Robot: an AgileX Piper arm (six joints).
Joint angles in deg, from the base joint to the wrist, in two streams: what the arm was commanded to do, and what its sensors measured. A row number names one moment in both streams.
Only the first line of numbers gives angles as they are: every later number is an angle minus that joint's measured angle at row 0.
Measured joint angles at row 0:
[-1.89 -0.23 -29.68 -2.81 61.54 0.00]
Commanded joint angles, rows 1 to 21:
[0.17 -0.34 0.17 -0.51 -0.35 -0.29]
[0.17 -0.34 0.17 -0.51 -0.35 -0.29]
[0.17 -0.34 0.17 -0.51 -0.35 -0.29]
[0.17 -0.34 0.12 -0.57 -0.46 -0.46]
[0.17 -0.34 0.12 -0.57 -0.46 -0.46]
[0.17 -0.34 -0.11 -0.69 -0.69 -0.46]
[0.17 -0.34 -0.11 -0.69 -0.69 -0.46]
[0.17 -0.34 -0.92 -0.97 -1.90 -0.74]
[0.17 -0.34 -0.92 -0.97 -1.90 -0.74]
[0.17 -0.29 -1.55 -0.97 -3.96 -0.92]
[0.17 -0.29 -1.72 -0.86 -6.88 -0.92]
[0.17 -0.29 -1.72 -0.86 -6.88 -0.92]
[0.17 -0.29 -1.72 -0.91 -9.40 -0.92]
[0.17 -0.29 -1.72 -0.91 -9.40 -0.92]
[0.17 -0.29 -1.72 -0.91 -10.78 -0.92]
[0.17 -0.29 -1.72 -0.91 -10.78 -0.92]
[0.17 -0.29 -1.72 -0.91 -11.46 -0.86]
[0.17 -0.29 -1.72 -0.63 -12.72 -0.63]
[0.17 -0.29 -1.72 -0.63 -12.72 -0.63]
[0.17 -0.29 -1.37 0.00 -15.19 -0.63]
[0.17 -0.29 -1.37 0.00 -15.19 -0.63]
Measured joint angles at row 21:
[0.00 -0.06 -1.37 -0.63 -11.29 -0.57]
